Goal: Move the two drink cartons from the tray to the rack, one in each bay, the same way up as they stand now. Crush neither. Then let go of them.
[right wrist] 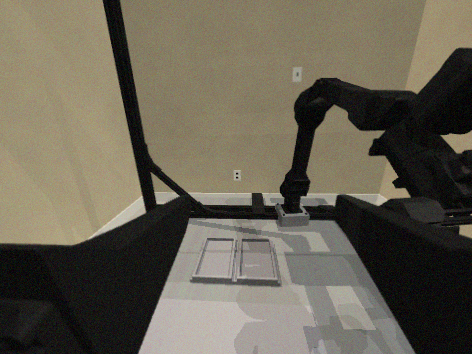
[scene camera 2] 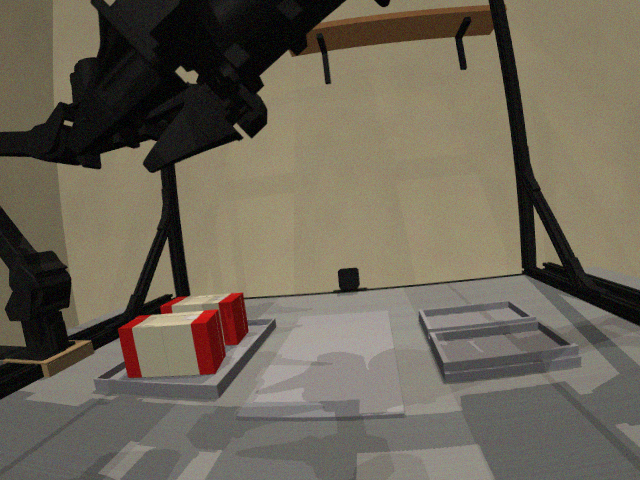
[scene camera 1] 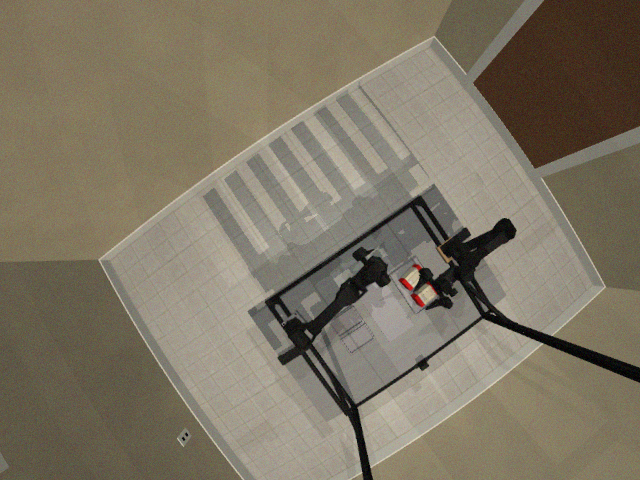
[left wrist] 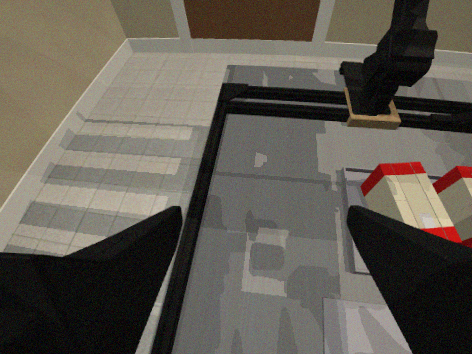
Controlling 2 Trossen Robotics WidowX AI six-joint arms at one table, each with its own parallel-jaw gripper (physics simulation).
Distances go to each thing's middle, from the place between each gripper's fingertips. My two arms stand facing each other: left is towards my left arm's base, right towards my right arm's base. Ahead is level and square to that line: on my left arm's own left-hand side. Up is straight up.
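Grey tray (scene camera 2: 115,379): from my left hand, 15 cm to the right, 24 cm behind and 23 cm below. Pale mat (scene camera 2: 331,367): from my left hand, 5 cm to the left, 28 cm behind and 24 cm below.
The mat, measured from my right hand, is 35 cm below, 10 cm to the left and 6 cm behind. I see my right gripper 34 cm above the grey tray, 10 cm to the left of it and 3 cm past it.
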